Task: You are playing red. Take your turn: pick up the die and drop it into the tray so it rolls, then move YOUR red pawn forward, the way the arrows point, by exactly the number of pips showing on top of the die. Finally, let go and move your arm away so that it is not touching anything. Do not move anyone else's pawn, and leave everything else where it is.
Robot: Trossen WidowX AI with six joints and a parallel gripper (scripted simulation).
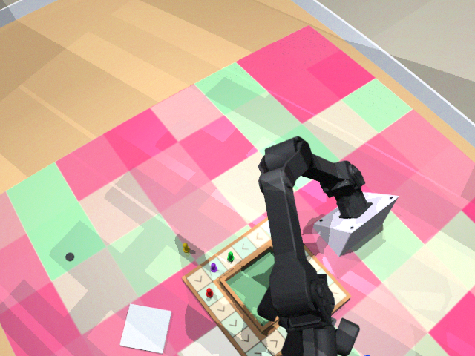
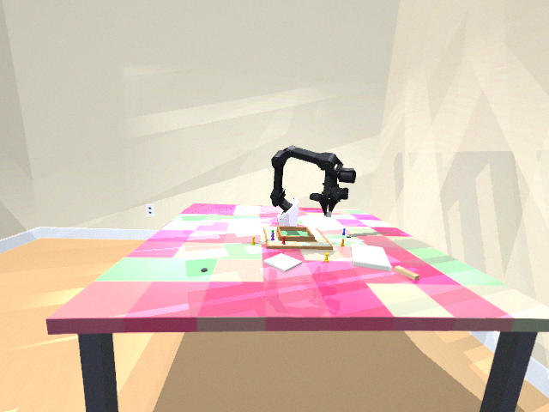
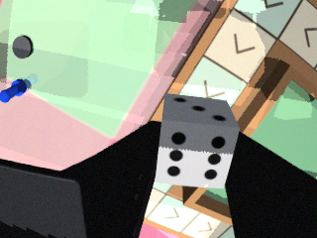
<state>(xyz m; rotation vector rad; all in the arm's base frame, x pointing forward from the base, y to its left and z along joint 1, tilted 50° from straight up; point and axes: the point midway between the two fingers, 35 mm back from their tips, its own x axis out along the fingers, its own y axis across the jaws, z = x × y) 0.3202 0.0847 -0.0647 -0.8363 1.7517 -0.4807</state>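
The red pawn lies 60 mm ahead of my gripper tip, 220 mm to the right of it and 100 mm below it. Also, from my gripper tip: white die: right at my gripper tip; then green tray: 40 mm behind, 140 mm to the right, 120 mm below; then white slab: 200 mm ahead, 100 mm to the left, 120 mm below.
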